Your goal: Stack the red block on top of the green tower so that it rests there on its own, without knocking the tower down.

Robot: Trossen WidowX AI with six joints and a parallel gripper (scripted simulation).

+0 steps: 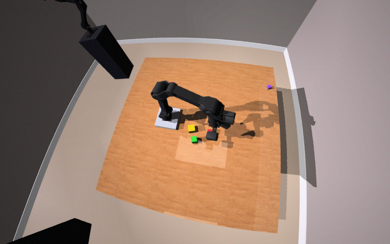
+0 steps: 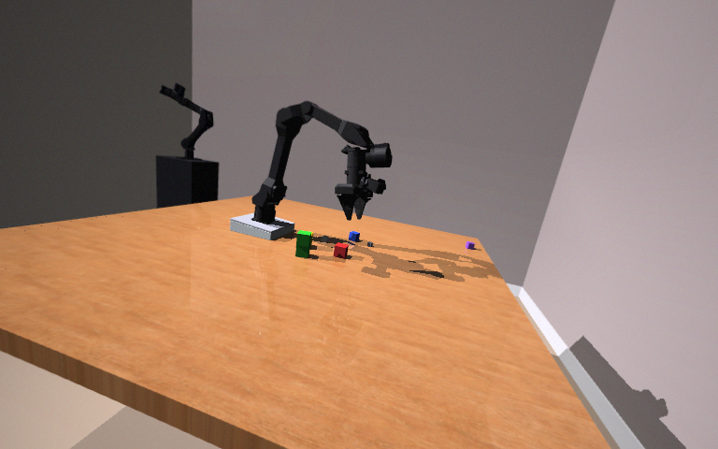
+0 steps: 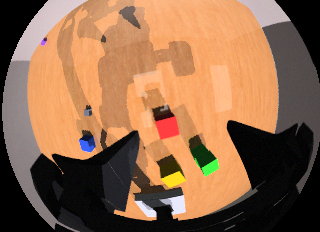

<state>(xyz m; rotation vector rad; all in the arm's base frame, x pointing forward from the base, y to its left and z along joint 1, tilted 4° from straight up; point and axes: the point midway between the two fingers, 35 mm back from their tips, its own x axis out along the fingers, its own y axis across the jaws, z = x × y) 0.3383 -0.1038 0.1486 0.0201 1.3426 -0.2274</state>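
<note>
The red block lies 3 cm behind my gripper tip, 1 cm to the left of it and 11 cm below it. The rest, counted from my gripper tip: purple block 46 cm ahead, 43 cm to the left, 11 cm below; blue block 3 cm behind, 21 cm to the left, 11 cm below; yellow block 16 cm behind, 3 cm to the left, 10 cm below.
</note>
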